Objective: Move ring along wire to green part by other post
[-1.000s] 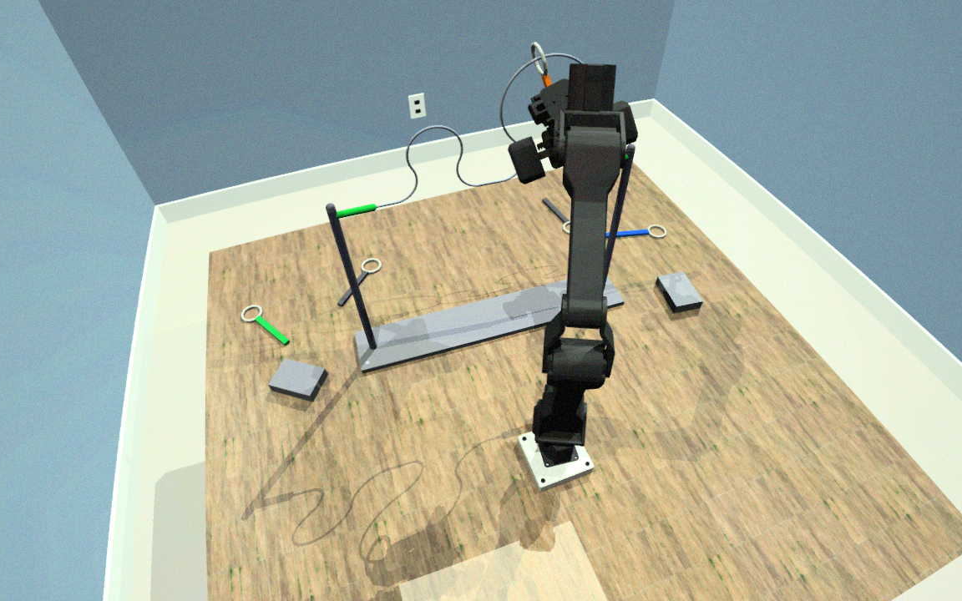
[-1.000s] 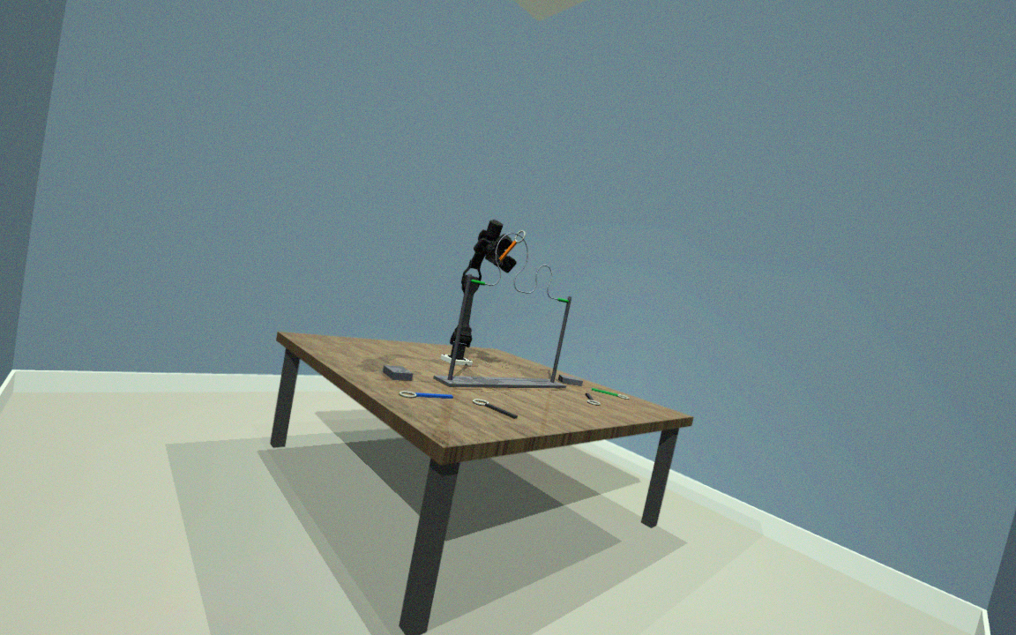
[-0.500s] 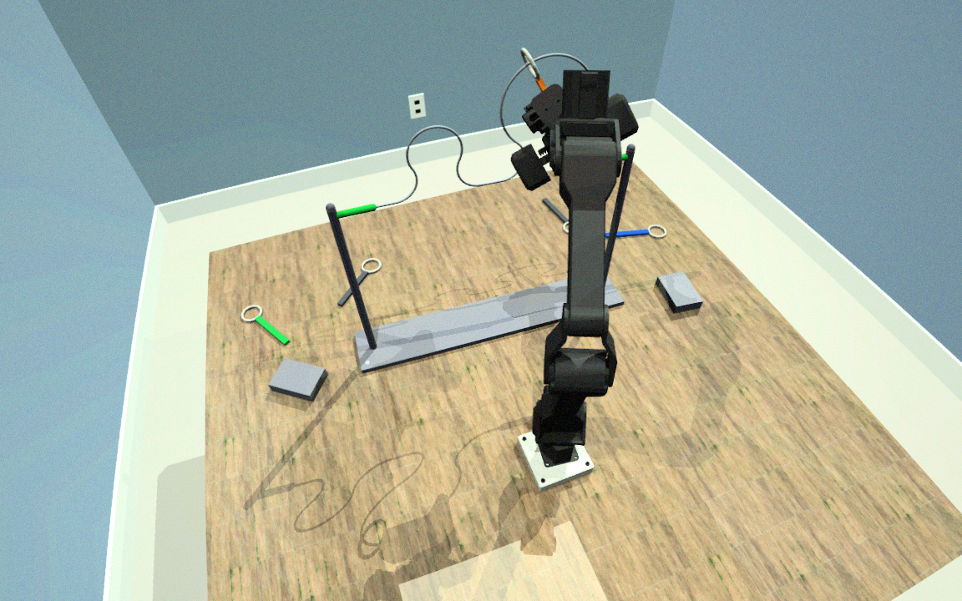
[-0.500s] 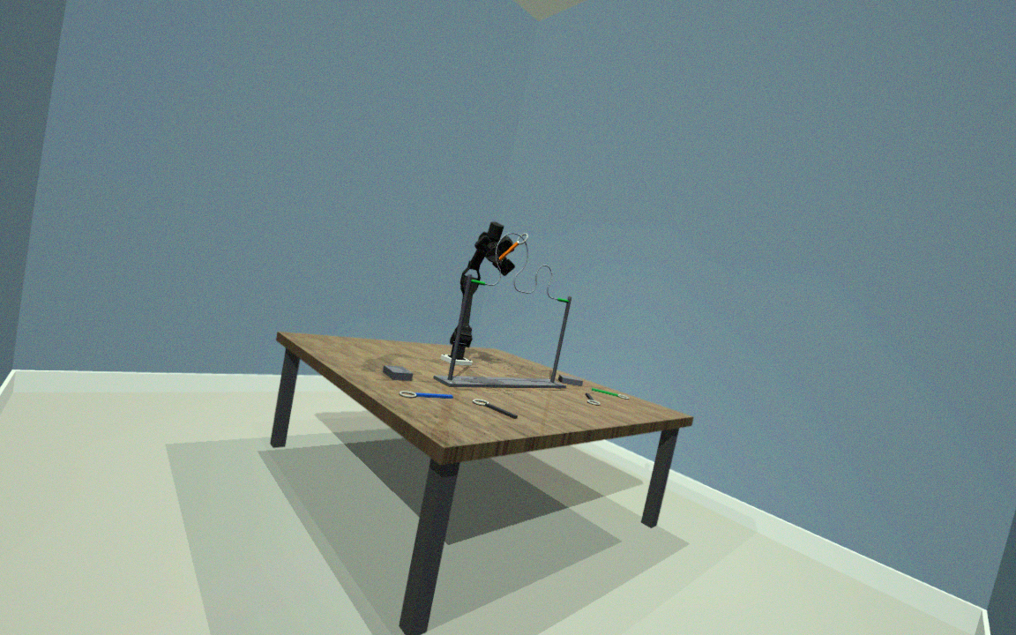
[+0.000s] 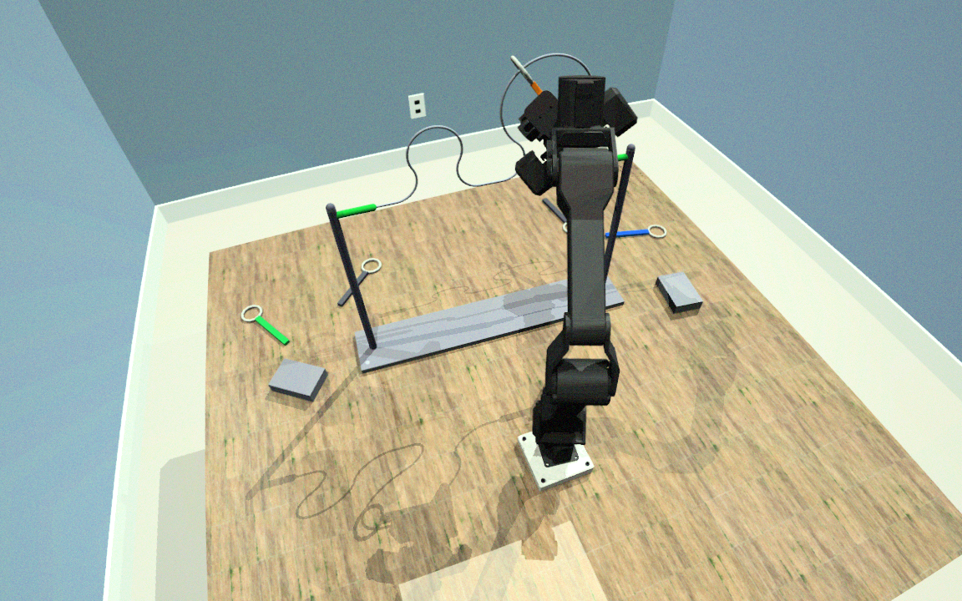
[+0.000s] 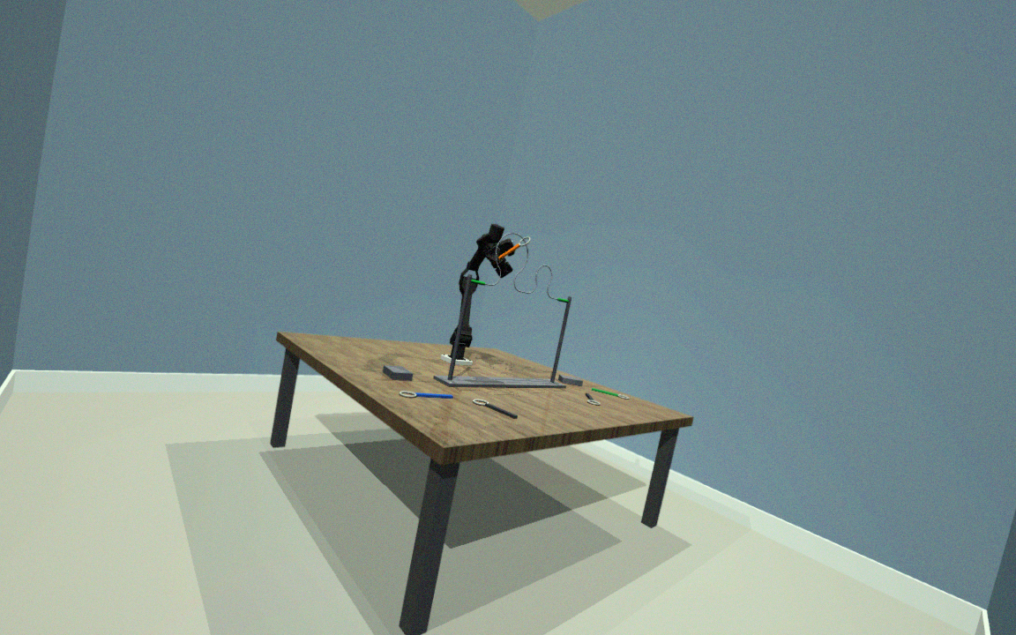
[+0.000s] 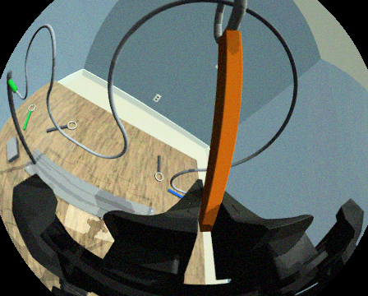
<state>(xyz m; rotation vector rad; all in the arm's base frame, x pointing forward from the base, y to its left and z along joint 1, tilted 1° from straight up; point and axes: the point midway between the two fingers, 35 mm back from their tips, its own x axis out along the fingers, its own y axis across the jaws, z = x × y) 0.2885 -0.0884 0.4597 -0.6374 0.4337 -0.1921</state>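
Right now the ring with orange handle is 70 mm above my gripper tip, 60 mm to the left of it and 10 mm ahead of it.
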